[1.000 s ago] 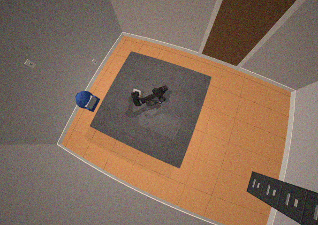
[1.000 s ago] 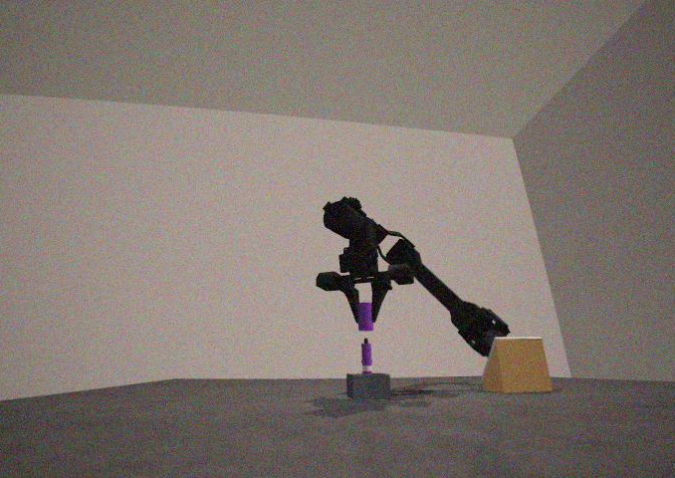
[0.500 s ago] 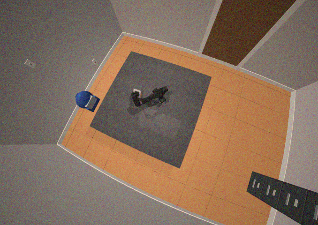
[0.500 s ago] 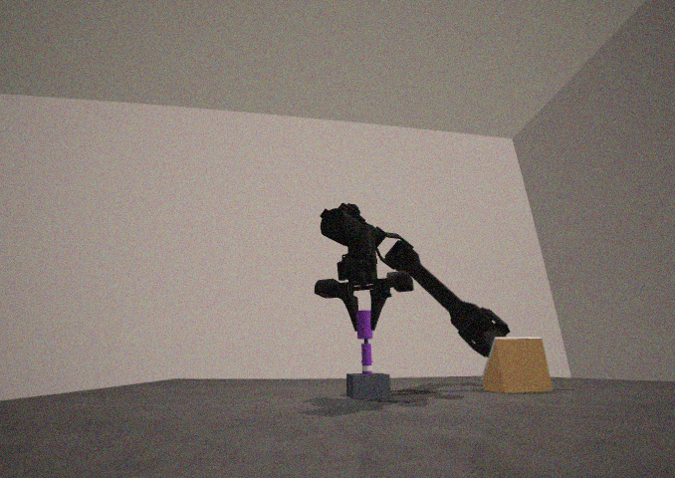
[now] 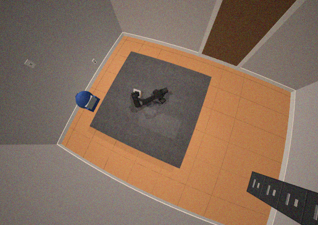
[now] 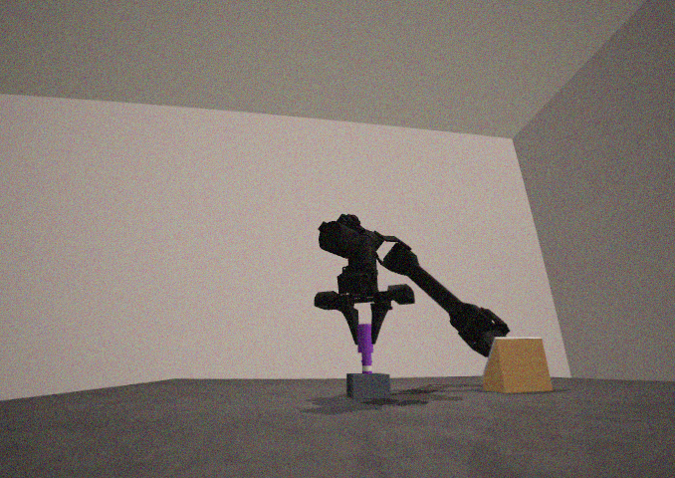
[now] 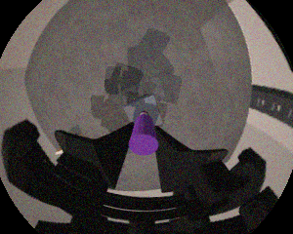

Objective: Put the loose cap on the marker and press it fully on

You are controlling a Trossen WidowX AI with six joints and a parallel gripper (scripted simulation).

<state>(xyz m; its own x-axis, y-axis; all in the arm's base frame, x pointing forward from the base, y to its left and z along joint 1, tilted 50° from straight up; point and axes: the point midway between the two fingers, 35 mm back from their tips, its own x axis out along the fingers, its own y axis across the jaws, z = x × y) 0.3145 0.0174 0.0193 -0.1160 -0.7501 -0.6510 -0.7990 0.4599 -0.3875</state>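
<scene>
Right now the dark grey holder block is 70 mm below my gripper tip. From my gripper tip the other things lie so: purple cap: 10 mm above.
</scene>
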